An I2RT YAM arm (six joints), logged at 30 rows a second.
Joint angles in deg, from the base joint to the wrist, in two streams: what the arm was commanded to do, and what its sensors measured. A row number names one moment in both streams.
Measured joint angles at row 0:
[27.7 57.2 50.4 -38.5 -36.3 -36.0]
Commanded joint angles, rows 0 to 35:
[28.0 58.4 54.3 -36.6 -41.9 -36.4]
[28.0 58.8 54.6 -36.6 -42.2 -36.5]
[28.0 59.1 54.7 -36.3 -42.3 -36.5]
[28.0 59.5 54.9 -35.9 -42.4 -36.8]
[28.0 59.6 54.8 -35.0 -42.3 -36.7]
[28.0 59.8 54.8 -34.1 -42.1 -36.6]
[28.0 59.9 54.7 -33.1 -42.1 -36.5]
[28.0 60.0 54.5 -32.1 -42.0 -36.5]
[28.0 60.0 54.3 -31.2 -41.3 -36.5]
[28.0 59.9 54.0 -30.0 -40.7 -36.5]
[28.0 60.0 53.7 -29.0 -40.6 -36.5]
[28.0 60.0 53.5 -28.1 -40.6 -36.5]
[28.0 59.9 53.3 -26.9 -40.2 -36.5]
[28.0 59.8 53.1 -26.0 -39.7 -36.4]
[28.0 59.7 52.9 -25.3 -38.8 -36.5]
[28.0 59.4 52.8 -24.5 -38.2 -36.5]
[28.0 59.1 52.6 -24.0 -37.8 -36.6]
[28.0 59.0 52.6 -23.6 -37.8 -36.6]
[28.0 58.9 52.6 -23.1 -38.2 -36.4]
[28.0 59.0 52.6 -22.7 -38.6 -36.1]
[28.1 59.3 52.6 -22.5 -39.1 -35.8]
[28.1 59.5 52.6 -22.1 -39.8 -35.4]
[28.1 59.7 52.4 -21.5 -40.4 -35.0]
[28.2 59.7 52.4 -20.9 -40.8 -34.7]
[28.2 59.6 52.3 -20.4 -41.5 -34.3]
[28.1 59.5 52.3 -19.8 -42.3 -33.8]
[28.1 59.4 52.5 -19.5 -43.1 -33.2]
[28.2 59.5 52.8 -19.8 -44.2 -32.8]
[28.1 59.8 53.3 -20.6 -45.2 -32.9]
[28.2 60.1 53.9 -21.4 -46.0 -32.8]
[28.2 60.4 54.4 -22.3 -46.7 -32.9]
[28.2 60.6 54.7 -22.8 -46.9 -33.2]
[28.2 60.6 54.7 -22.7 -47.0 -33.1]
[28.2 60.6 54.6 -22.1 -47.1 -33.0]
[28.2 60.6 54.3 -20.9 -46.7 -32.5]
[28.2 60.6 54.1 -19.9 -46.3 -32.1]
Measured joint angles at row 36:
[26.5 60.5 50.3 -40.1 -34.4 -34.6]
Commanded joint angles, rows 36 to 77:
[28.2 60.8 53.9 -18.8 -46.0 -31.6]
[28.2 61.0 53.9 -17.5 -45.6 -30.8]
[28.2 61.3 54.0 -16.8 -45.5 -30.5]
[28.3 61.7 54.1 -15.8 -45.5 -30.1]
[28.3 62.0 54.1 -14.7 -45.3 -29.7]
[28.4 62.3 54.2 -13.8 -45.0 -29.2]
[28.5 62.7 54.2 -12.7 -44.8 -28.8]
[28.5 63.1 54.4 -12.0 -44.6 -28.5]
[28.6 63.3 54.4 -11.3 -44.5 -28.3]
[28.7 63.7 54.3 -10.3 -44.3 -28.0]
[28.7 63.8 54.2 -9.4 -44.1 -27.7]
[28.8 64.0 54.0 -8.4 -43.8 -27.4]
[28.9 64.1 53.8 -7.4 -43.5 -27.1]
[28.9 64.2 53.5 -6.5 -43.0 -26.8]
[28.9 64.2 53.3 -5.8 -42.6 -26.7]
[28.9 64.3 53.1 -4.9 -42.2 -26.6]
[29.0 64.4 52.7 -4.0 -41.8 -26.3]
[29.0 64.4 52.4 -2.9 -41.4 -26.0]
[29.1 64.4 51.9 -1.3 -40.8 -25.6]
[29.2 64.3 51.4 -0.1 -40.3 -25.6]
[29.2 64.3 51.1 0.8 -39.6 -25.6]
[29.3 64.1 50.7 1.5 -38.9 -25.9]
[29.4 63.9 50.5 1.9 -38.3 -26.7]
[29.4 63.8 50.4 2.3 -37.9 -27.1]
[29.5 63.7 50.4 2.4 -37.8 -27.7]
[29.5 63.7 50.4 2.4 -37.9 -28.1]
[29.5 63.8 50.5 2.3 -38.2 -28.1]
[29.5 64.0 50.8 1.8 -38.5 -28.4]
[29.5 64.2 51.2 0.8 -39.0 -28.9]
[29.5 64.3 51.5 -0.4 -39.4 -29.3]
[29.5 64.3 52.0 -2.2 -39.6 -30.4]
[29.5 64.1 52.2 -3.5 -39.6 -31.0]
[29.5 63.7 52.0 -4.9 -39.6 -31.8]
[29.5 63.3 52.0 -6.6 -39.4 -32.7]
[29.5 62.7 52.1 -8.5 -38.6 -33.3]
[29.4 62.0 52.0 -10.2 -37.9 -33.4]
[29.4 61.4 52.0 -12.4 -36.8 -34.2]
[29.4 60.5 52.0 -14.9 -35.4 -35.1]
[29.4 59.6 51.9 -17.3 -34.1 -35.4]
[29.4 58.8 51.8 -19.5 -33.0 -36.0]
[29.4 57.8 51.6 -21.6 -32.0 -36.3]
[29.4 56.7 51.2 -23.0 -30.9 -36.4]
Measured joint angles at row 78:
[28.6 60.3 47.5 -28.3 -30.2 -34.7]
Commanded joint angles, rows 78 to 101:
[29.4 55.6 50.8 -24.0 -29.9 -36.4]
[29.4 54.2 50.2 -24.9 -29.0 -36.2]
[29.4 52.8 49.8 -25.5 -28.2 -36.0]
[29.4 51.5 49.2 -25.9 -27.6 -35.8]
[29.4 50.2 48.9 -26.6 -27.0 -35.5]
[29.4 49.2 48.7 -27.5 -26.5 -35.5]
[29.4 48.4 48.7 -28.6 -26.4 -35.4]
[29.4 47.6 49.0 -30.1 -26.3 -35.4]
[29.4 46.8 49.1 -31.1 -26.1 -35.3]
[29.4 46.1 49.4 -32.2 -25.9 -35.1]
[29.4 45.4 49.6 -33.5 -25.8 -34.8]
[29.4 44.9 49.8 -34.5 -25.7 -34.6]
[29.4 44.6 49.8 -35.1 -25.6 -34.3]
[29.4 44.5 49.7 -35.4 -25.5 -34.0]
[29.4 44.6 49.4 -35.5 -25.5 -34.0]
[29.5 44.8 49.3 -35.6 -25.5 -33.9]
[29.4 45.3 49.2 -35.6 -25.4 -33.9]
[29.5 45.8 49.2 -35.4 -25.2 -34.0]
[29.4 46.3 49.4 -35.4 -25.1 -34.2]
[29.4 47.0 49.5 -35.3 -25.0 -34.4]
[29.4 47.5 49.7 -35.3 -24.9 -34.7]
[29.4 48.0 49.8 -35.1 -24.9 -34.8]
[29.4 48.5 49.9 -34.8 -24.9 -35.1]
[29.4 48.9 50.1 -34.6 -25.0 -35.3]
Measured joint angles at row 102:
[29.5 48.2 48.1 -35.2 -25.3 -34.8]
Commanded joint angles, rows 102 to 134:
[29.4 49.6 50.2 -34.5 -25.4 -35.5]
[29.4 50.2 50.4 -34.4 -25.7 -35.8]
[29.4 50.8 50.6 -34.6 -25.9 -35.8]
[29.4 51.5 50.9 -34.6 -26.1 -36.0]
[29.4 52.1 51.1 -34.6 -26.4 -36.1]
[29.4 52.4 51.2 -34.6 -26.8 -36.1]
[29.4 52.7 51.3 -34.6 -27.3 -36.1]
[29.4 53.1 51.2 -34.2 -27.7 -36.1]
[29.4 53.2 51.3 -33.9 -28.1 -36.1]
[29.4 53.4 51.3 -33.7 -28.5 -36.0]
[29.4 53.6 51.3 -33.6 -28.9 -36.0]
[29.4 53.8 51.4 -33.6 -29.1 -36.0]
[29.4 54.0 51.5 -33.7 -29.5 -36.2]
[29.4 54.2 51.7 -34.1 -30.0 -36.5]
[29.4 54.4 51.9 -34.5 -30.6 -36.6]
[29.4 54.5 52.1 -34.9 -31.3 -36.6]
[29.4 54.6 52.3 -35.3 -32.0 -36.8]
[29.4 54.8 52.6 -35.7 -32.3 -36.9]
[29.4 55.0 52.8 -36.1 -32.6 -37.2]
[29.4 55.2 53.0 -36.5 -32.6 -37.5]
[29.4 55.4 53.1 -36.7 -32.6 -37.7]
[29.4 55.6 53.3 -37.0 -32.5 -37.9]
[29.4 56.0 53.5 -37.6 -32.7 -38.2]
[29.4 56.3 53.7 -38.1 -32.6 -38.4]
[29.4 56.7 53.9 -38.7 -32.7 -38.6]
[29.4 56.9 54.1 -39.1 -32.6 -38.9]
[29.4 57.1 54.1 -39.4 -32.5 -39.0]
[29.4 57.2 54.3 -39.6 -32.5 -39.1]
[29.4 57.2 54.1 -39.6 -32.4 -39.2]
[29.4 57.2 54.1 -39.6 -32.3 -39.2]
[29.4 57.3 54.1 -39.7 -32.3 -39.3]
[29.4 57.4 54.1 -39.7 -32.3 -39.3]
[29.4 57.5 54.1 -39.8 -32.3 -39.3]
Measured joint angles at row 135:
[29.4 57.5 52.0 -39.1 -31.3 -38.6]
